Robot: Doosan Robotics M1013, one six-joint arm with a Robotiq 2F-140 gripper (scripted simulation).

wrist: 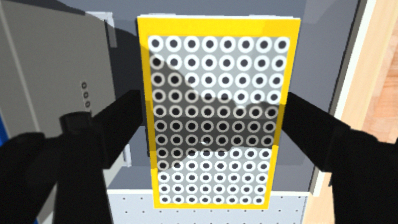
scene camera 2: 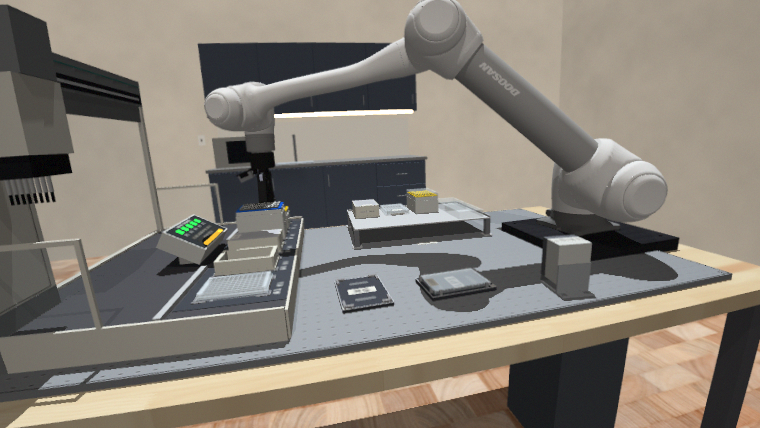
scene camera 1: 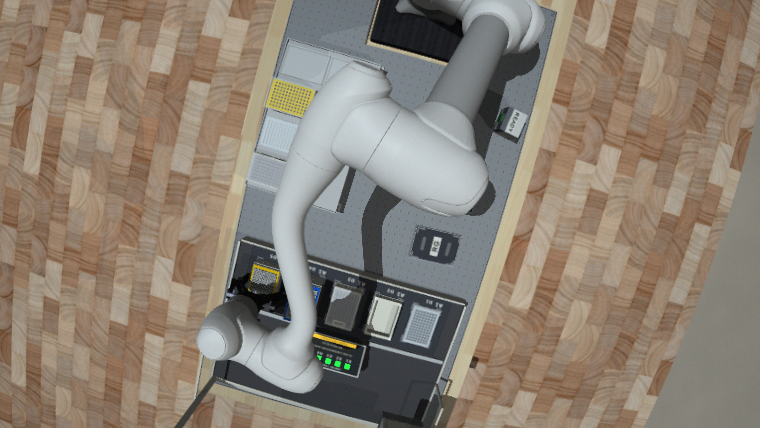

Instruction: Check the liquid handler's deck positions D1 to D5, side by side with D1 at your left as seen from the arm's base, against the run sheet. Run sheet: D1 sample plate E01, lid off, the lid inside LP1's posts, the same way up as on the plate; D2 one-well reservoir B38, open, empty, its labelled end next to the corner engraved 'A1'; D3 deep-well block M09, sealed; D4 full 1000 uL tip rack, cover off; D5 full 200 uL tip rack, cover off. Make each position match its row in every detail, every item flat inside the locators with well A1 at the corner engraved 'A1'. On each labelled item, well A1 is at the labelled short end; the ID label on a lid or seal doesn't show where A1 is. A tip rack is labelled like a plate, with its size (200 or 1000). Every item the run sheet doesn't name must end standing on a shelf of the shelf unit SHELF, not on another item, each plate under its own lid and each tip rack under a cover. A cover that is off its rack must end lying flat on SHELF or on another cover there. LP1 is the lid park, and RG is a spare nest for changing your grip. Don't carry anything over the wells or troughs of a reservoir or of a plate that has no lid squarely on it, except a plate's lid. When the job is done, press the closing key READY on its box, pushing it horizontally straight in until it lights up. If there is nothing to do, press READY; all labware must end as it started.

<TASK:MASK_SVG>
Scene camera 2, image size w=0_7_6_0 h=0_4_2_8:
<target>my gripper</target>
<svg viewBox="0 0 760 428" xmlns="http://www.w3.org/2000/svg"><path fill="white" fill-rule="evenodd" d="M249 153L251 168L259 170L257 175L259 203L274 202L276 197L273 197L273 186L270 179L271 172L268 170L268 168L275 167L274 152Z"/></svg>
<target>blue-framed tip rack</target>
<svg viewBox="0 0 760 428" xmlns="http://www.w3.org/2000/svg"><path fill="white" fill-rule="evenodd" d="M284 203L278 201L242 205L236 211L238 233L283 229L283 238L285 239L288 230Z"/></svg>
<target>cream reservoir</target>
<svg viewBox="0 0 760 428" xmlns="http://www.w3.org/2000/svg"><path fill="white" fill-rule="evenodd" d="M278 246L224 250L213 262L215 276L274 270L280 258Z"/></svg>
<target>clear sample plate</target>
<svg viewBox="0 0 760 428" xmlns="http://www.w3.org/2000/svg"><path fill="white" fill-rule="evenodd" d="M273 274L271 271L210 277L196 294L194 300L195 302L216 301L268 294Z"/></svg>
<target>clear lid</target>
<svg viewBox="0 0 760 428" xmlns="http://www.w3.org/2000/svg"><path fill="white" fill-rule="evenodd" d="M491 284L489 280L472 268L420 275L422 281L429 289L433 289L435 295L439 294L439 290L442 290L443 293L484 287L485 282L488 282L489 285Z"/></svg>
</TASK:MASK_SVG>
